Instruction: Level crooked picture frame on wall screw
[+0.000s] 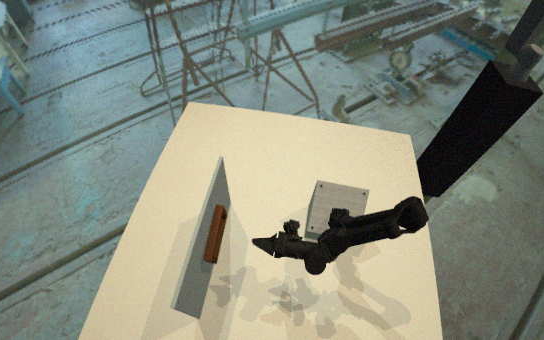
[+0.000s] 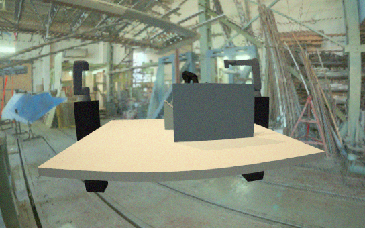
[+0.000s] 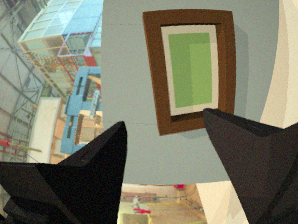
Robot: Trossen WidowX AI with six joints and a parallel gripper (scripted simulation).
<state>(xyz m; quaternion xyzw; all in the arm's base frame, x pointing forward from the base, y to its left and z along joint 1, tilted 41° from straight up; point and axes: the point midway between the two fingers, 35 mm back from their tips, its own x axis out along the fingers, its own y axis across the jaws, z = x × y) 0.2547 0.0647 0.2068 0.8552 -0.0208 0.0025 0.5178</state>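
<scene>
The brown wooden picture frame is 140 mm ahead of my gripper tip, 60 mm below it and 20 mm to the right of it. Round my gripper tip: grey wall panel 150 mm ahead, 70 mm below.
</scene>
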